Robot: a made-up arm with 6 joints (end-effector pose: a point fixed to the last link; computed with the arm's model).
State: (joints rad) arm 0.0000 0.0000 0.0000 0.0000 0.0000 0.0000
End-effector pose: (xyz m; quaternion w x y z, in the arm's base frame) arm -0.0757 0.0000 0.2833 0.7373 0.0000 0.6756 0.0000
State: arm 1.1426 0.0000 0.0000 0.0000 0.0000 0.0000
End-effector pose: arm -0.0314 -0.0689 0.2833 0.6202 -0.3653 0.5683 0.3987
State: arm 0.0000 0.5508 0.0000 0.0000 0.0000 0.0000
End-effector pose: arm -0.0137 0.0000 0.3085 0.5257 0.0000 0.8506 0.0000
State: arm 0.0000 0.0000 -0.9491 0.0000 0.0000 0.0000
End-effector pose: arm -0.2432 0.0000 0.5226 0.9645 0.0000 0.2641 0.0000
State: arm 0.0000 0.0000 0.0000 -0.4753 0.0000 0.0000
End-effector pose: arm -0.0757 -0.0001 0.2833 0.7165 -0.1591 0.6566 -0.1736
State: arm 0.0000 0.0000 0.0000 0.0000 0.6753 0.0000
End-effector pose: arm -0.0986 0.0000 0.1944 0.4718 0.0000 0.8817 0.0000
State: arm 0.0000 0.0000 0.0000 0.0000 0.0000 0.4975
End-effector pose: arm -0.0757 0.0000 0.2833 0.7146 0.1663 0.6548 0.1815
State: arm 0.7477 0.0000 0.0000 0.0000 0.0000 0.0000
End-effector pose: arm -0.0555 -0.0515 0.2833 0.6863 -0.2467 0.6290 0.2692
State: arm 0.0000 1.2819 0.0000 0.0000 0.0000 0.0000
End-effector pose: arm 0.0715 0.0000 0.2864 0.1869 0.0000 0.9824 0.0000
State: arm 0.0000 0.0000 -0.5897 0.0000 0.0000 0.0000
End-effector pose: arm -0.1533 0.0000 0.4521 0.9018 0.0000 0.4322 0.0000
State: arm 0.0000 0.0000 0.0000 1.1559 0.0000 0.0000
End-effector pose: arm -0.0757 0.0002 0.2834 0.6175 0.3691 0.5659 0.4028
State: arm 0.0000 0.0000 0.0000 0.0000 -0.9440 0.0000
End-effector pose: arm -0.1423 0.0000 0.3900 0.9638 0.0000 0.2665 0.0000
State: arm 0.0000 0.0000 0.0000 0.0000 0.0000 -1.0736
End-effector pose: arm -0.0757 0.0000 0.2833 0.6336 -0.3455 0.5806 -0.3770
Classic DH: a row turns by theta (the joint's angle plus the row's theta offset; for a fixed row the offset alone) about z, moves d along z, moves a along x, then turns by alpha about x. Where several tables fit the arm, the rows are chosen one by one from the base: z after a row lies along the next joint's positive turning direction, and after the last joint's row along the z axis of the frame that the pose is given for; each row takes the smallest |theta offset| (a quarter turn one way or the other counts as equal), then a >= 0, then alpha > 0; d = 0 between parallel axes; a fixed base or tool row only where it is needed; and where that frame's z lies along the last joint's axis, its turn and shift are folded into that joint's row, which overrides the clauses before.
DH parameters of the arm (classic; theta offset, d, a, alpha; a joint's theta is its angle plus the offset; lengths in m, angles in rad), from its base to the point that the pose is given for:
joint 1: 0 0.1862 0 -1.5708
joint 2: 0.136 0 -0.3961 0
joint 3: 1.3476 0 -0.0158 1.5708
joint 4: 0 0.1809 0 -1.5708
joint 5: 0 0 0.0002 1.5708
joint 6: 0 0.1384 0 0

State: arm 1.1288 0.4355 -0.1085 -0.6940 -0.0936 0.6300
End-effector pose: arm -0.0148 -0.0123 0.3496 0.5438 -0.4441 0.6214 0.3477
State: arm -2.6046 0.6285 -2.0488 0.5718 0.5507 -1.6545
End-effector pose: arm 0.2107 0.0797 0.7556 0.2528 -0.0721 -0.2890 0.9206
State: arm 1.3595 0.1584 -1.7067 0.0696 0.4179 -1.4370
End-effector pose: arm -0.0790 -0.3498 0.6104 0.9844 -0.1744 0.0220 -0.0044
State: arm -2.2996 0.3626 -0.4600 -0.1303 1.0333 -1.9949
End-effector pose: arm 0.0429 0.0713 0.3214 0.2459 -0.1304 -0.9245 0.2606
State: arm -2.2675 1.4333 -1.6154 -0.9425 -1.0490 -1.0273
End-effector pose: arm -0.0652 -0.2291 0.7320 0.2421 0.2757 -0.3348 0.8679
